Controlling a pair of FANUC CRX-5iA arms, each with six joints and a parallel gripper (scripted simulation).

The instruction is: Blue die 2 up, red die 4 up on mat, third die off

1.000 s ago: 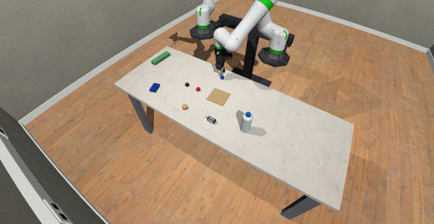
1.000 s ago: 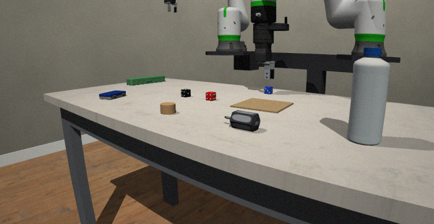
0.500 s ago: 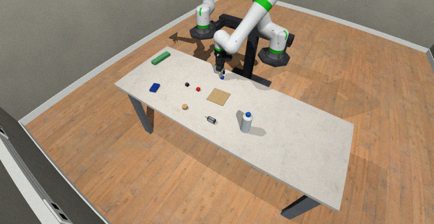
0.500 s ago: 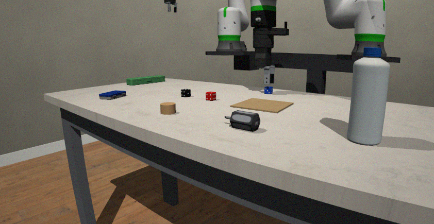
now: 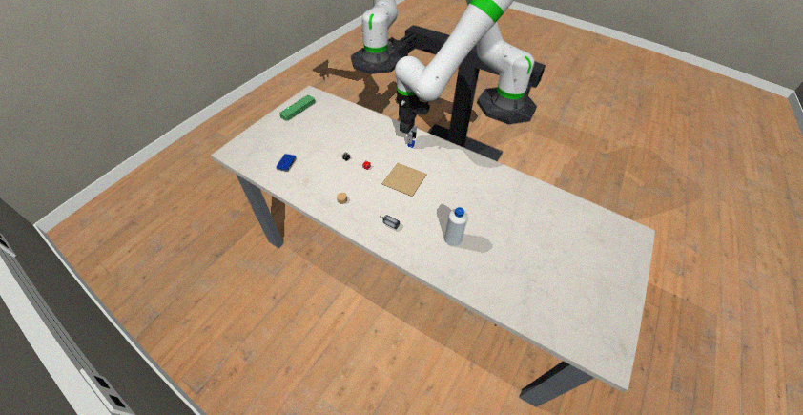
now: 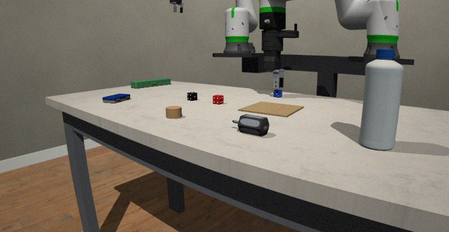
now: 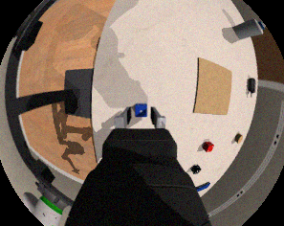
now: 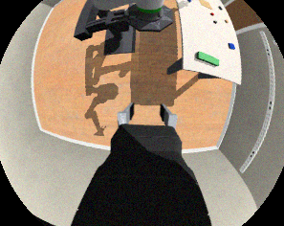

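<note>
The blue die is 4 cm below my left hand. Also, from my left hand: black die (23 cm ahead, 20 cm to the right, 4 cm below); tan mat (20 cm ahead, 8 cm to the left, 5 cm below); red die (22 cm ahead, 9 cm to the right, 4 cm below).
</note>
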